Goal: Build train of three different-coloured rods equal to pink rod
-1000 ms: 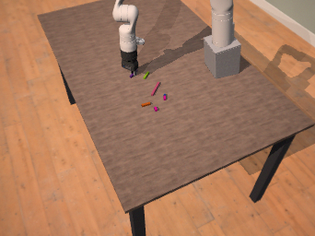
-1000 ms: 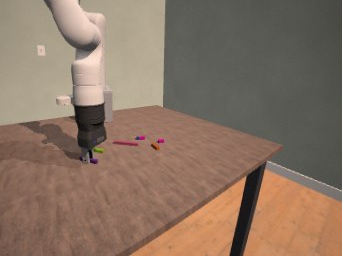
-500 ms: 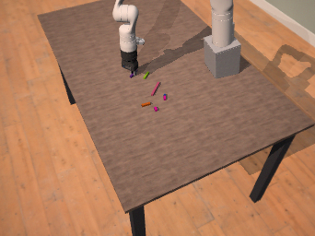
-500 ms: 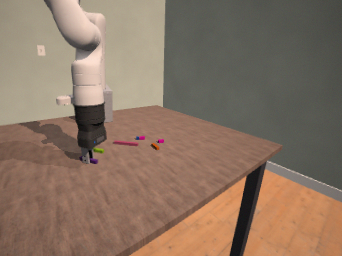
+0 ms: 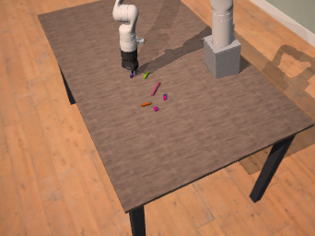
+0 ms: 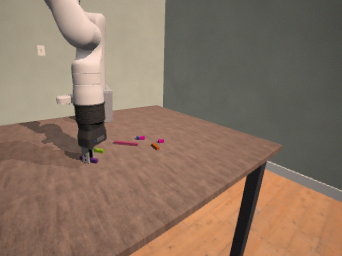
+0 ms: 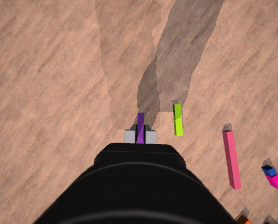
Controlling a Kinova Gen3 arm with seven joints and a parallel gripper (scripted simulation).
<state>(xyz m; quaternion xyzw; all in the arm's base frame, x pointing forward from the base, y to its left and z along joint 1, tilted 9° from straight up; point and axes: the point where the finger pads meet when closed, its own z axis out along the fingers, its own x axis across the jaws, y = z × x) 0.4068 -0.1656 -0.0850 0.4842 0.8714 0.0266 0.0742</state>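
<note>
Now: the blue rod 60 mm behind my hand, 200 mm to the left of it and 10 mm below it. Also, from my hand: purple rod (10 mm below); then pink rod (40 mm behind, 150 mm to the left, 10 mm below); then lime rod (50 mm behind, 40 mm to the left, 10 mm below).
</note>
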